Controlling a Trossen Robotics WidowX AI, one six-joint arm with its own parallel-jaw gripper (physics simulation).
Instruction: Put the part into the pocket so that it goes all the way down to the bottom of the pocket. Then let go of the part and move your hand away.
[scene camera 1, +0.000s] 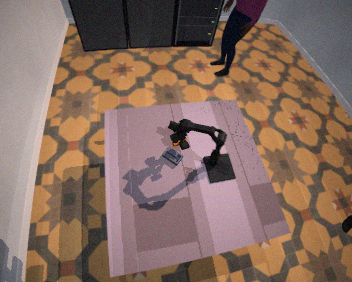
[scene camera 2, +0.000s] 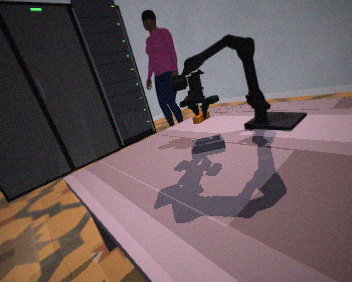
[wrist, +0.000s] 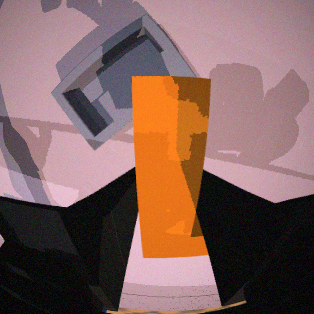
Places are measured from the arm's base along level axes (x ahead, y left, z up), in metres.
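Where they show: gripper, fingertip midpoint: (scene camera 1: 179, 143) (scene camera 2: 201, 119) (wrist: 165, 173); arm's base, link origin: (scene camera 1: 213, 161) (scene camera 2: 260, 120).
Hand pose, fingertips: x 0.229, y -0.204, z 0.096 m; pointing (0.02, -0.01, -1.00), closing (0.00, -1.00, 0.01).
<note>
Each offset is from my fingertips to the centre of the thing. Level surfaces: height alone.
An orange block-shaped part @(0.015 m right, 0.001 m back, 0.008 m up) (scene camera 1: 176, 143) (scene camera 2: 199, 119) (wrist: 162, 115) is held between the fingers of my gripper (scene camera 1: 180, 141) (scene camera 2: 201, 113) (wrist: 165, 173), which is shut on it. The part is above the table and apart from the pocket block. The grey block with the pocket @(0.045 m left, 0.063 m ahead, 0.101 m down) (scene camera 1: 172, 156) (scene camera 2: 208, 145) (wrist: 170, 47) lies on the table. In the wrist view it is at the upper left, turned at a slant to the part, with its opening facing up. The part's far end hides the block's lower right side there. The pocket's inside is partly in shadow.
The arm's dark base plate (scene camera 1: 221, 171) (scene camera 2: 285, 121) stands on the pinkish table @(0.119 m down) (scene camera 1: 150, 260) (scene camera 2: 165, 250) (wrist: 270, 30). The arm's shadow falls across the tabletop beside the grey block. A person (scene camera 1: 234, 37) (scene camera 2: 162, 55) and dark cabinets (scene camera 1: 150, 25) (scene camera 2: 45, 90) stand beyond the table.
</note>
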